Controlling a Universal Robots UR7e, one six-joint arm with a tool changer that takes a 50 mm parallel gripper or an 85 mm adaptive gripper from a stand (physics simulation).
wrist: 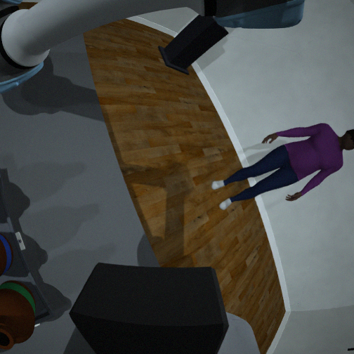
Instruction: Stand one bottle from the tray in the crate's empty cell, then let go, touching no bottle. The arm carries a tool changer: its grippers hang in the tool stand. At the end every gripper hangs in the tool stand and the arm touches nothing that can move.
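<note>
Two brown bottles show in part at the lower left edge. One bottle with a green band (20, 310) has its open mouth towards the camera, and one with a blue band (4, 254) is cut off by the edge. Beside them runs the dark rim of a holder (33, 274) with a small white label; whether it is the tray or the crate I cannot tell. The empty cell does not show. A large black block (150, 300) fills the bottom middle; I cannot tell what it belongs to. No gripper fingertips show.
Arm links (115, 25) cross the top left. The grey table (75, 145) carries shadows of the arm and bottles. Beyond its edge lie a wooden floor (155, 145), a black box (195, 42) and a person in a purple top (317, 152) near the wall.
</note>
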